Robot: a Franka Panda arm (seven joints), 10 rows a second.
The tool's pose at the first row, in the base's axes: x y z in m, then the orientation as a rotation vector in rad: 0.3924 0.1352 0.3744 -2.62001 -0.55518 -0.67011
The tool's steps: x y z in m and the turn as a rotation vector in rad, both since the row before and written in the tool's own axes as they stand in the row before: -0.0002 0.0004 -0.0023 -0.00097 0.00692 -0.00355; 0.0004 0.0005 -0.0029 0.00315 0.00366 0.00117; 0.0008 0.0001 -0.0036 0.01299 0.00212 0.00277; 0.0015 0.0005 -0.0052 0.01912 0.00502 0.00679; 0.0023 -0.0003 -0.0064 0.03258 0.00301 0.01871; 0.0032 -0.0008 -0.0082 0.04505 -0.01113 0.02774
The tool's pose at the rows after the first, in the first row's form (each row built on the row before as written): 0.3916 0.1338 0.3761 -2.61722 -0.55772 -0.68046; 0.3911 0.1322 0.3785 -2.61267 -0.55569 -0.68333; 0.3904 0.1307 0.3818 -2.59992 -0.55396 -0.67932; 0.3899 0.1283 0.3866 -2.58054 -0.54721 -0.67494; 0.3893 0.1261 0.3930 -2.55081 -0.52814 -0.65820; 0.3886 0.1234 0.4014 -2.51648 -0.50476 -0.61581
